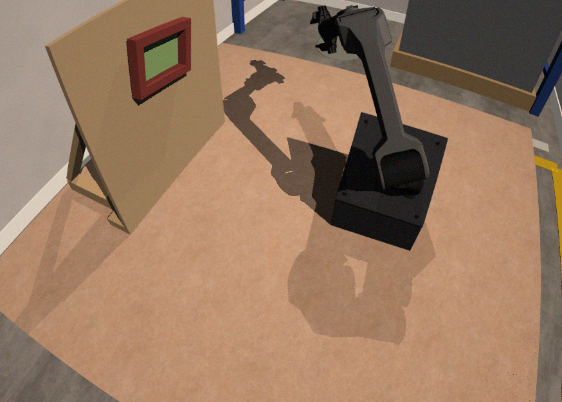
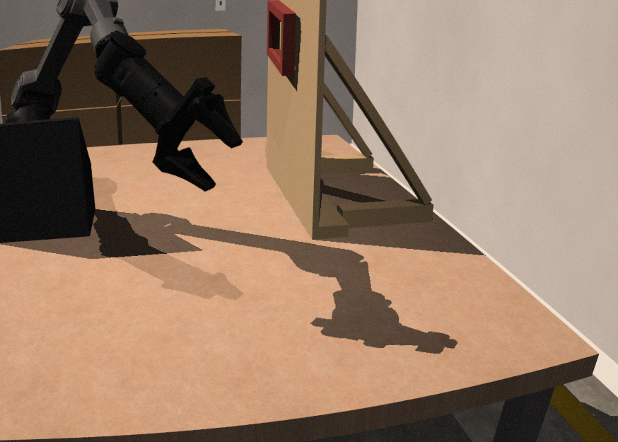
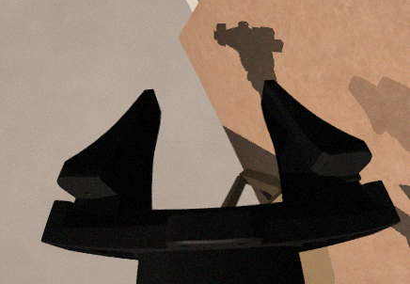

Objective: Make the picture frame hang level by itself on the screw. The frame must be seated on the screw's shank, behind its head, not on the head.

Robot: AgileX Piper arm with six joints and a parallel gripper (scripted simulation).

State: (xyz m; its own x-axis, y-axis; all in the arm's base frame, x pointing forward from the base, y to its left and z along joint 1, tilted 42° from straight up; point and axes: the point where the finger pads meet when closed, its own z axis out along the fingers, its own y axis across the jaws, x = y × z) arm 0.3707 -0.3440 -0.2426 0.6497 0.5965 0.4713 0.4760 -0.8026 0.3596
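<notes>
The picture frame lies 17 cm ahead of my hand, 51 cm to the left of it and 14 cm above it. From my hand the other things lie so: tan board 18 cm ahead, 50 cm to the left, 2 cm above.
</notes>
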